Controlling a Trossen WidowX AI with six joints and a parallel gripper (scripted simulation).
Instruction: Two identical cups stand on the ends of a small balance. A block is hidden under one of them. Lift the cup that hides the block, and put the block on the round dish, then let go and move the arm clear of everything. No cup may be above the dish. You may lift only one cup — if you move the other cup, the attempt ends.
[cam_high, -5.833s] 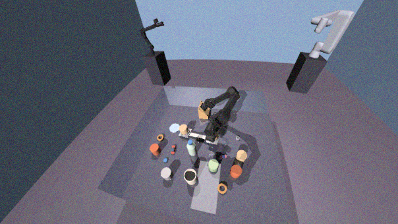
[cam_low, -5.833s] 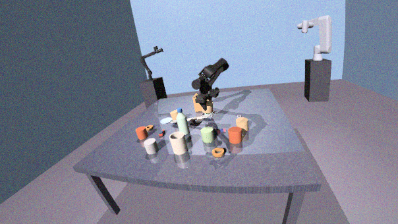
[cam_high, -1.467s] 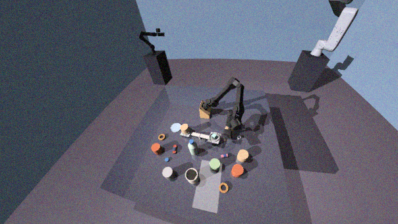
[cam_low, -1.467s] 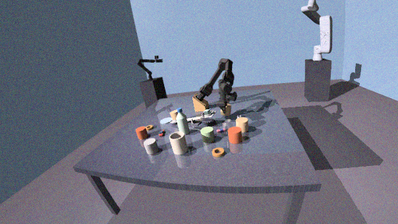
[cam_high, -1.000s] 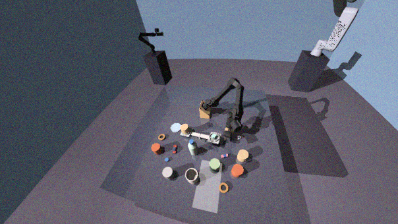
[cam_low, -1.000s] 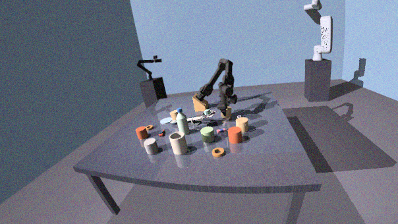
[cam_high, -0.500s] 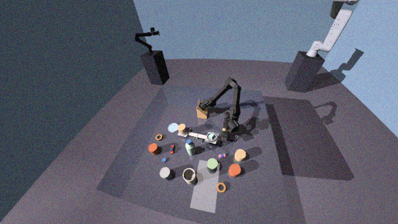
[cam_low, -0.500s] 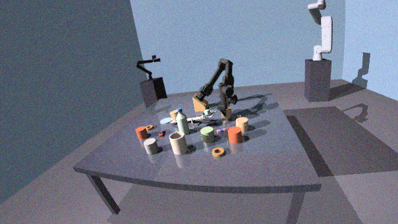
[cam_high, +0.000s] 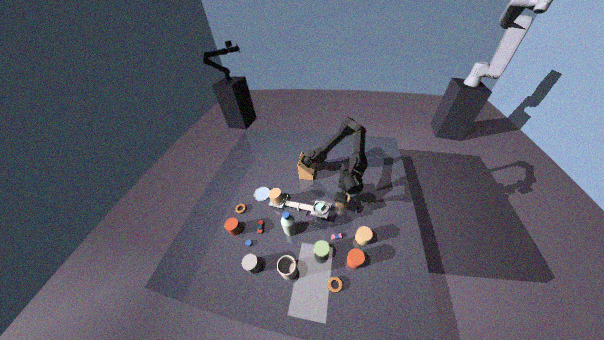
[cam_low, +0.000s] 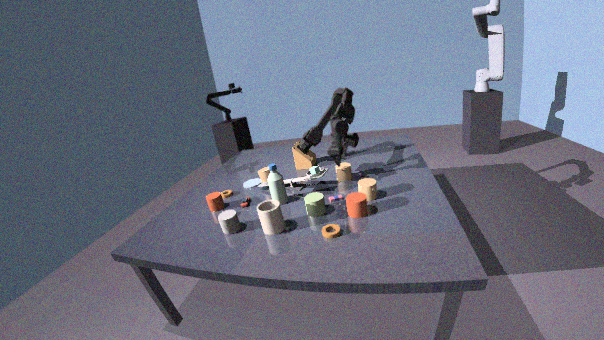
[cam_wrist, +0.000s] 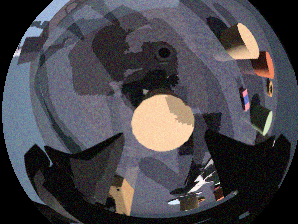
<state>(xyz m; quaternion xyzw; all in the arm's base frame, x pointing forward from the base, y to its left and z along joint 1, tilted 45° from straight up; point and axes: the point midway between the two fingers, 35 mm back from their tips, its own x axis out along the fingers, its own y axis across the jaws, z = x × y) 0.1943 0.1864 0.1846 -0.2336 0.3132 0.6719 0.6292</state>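
Now: gripper tip 20 mm to the right of the tan cup and 40 mm above it. From my gripper tip the other things lie so: small balance 90 mm ahead, 220 mm to the right, 40 mm below; pale green block 100 mm ahead, 100 mm to the right, 10 mm above; hex nut 10 mm ahead, 90 mm to the left, 70 mm below.
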